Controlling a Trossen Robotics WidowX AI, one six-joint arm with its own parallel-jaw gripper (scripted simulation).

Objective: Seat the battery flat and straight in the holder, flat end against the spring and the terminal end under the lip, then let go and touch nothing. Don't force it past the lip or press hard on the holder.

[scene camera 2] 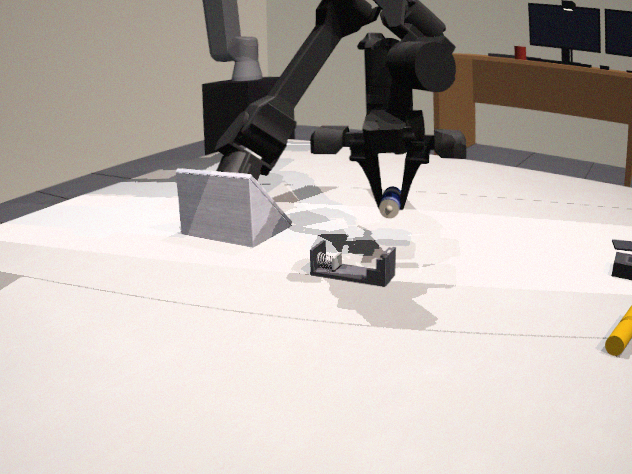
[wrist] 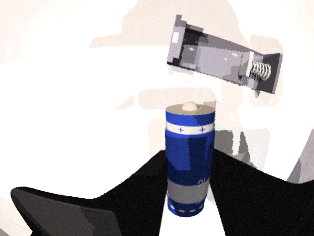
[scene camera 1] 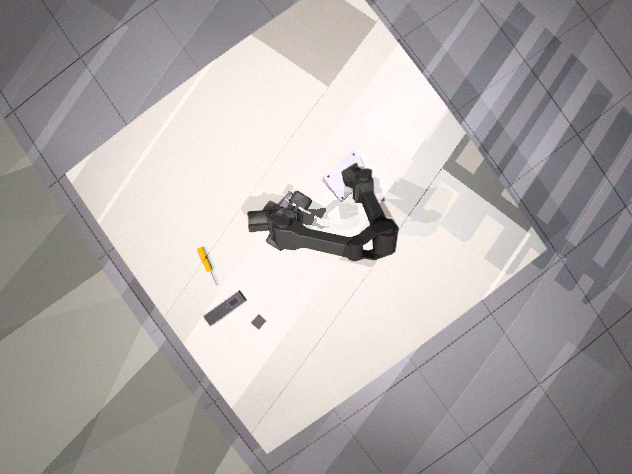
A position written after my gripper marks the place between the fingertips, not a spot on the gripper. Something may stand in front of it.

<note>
My gripper (scene camera 2: 391,209) holds a battery (wrist: 190,133).
My gripper shows as well in the wrist view (wrist: 186,156).
</note>
